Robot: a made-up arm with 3 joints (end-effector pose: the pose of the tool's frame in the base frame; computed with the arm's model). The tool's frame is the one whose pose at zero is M.
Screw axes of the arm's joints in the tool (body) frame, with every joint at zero. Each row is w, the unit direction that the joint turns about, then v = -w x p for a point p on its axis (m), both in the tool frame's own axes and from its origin. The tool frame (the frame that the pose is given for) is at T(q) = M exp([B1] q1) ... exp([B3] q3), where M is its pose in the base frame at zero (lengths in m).
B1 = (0, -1, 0, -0.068, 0, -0.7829)
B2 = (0, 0, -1, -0.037, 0.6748, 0)
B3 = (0, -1, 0, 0.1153, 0, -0.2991)
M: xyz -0.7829 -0.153 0.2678 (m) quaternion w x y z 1 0 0 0
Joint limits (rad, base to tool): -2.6..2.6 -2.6..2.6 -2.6..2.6
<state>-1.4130 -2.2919 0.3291</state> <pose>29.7 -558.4 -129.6 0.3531 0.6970 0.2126 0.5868</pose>
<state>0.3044 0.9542 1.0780</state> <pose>-320.8 201.7 -42.2 0.6844 -0.1732 -0.5663 -0.4253</pose>
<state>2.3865 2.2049 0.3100</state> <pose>-157.2 409.7 372.1 0.0996 0.7687 -0.4403 -0.4531</pose>
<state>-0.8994 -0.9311 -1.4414</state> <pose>119.0 -562.2 797.6 0.3483 -0.1202 0.8229 0.4325</pose>
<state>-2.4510 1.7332 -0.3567</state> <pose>139.2 577.1 81.7 0.1076 -0.6600 0.6384 -0.3811</pose>
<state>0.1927 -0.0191 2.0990</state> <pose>-225.2 -155.4 138.6 0.4123 0.0078 -0.9110 0.0055</pose>
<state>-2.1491 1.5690 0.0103</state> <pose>134.3 557.5 286.8 0.3402 -0.6230 0.6206 -0.3332</pose>
